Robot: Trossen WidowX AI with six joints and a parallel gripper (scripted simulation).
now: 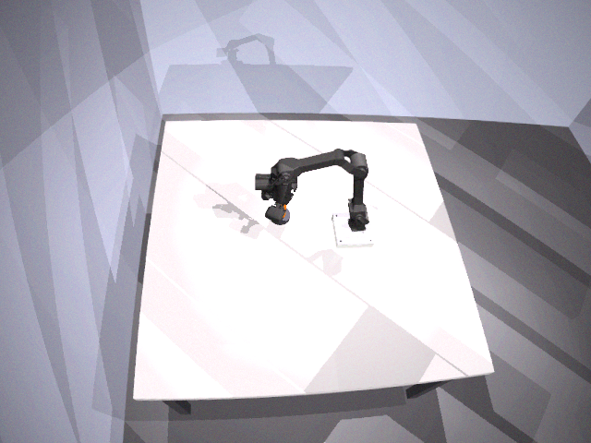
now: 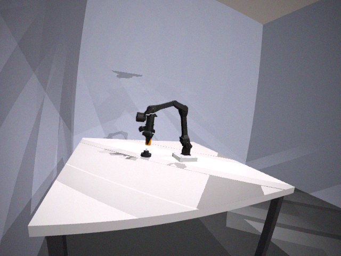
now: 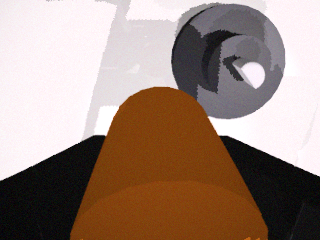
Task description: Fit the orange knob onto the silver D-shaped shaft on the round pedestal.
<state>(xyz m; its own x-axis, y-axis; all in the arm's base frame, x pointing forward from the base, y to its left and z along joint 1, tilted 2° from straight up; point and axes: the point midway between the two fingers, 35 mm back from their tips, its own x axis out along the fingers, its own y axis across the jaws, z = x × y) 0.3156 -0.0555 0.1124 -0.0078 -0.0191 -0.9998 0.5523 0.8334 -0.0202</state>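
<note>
The pedestal lies 10 mm behind my gripper tip, 50 mm to the right of it and 80 mm below it. Round my gripper tip: orange knob (30 mm above).
</note>
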